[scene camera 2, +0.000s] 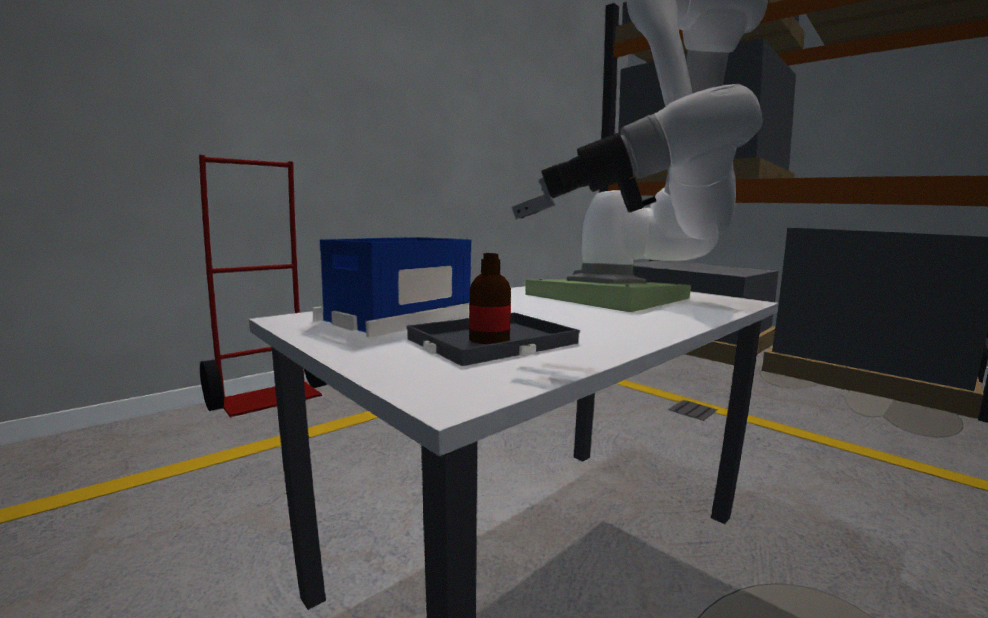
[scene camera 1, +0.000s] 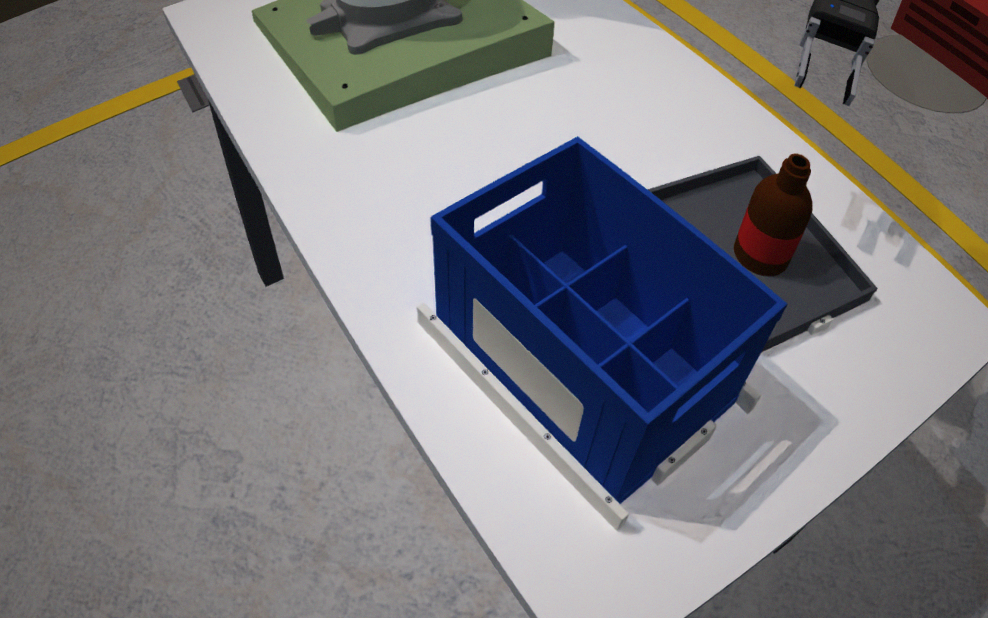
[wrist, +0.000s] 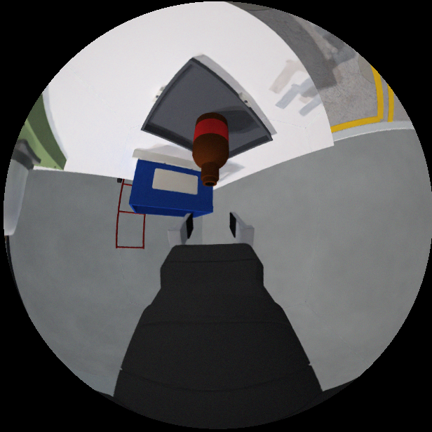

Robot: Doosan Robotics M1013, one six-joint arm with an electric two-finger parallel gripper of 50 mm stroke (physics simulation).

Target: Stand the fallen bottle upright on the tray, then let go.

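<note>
The brown bottle with a red label stands upright on the dark grey tray. Its cap end points up and it touches neither finger. My gripper is open and empty. In scene camera 2 it hangs above and to the right of the bottle's neck, tilted downward. In the wrist view the bottle's mouth is beyond the fingertips, with a gap between them.
A blue crate with compartments stands beside the tray, against light rails. The green base plate carries the arm at the table's other end. A red hand truck stands behind the table.
</note>
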